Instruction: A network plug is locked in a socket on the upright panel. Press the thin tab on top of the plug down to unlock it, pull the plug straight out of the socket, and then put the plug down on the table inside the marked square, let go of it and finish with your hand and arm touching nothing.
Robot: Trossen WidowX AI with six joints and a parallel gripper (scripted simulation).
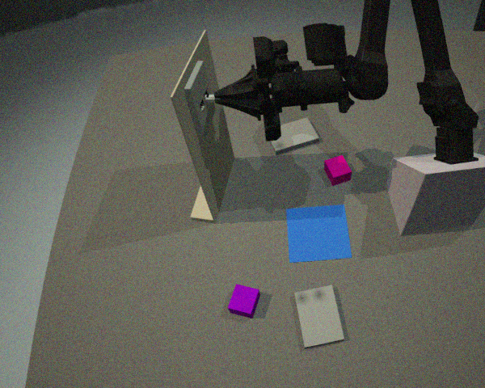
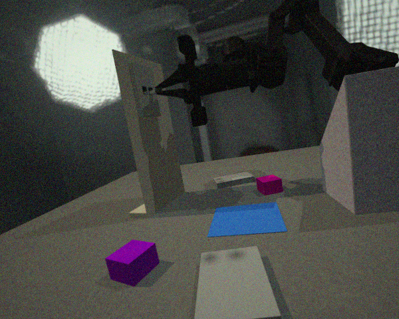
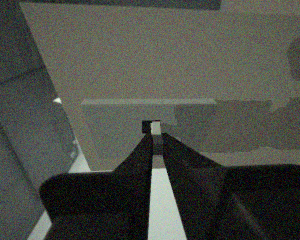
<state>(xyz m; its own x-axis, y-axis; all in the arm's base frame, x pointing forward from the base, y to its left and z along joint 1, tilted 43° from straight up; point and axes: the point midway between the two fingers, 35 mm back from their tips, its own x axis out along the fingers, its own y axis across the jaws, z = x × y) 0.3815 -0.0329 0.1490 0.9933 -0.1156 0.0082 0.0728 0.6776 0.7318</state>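
The blue marked square is 140 mm behind my gripper tip, 140 mm to the left of it and 270 mm below it. Round my gripper tip: network plug: 10 mm ahead; magenta block: 220 mm behind, 10 mm to the left, 250 mm below; socket panel: 30 mm ahead, 10 mm to the right, 110 mm below.
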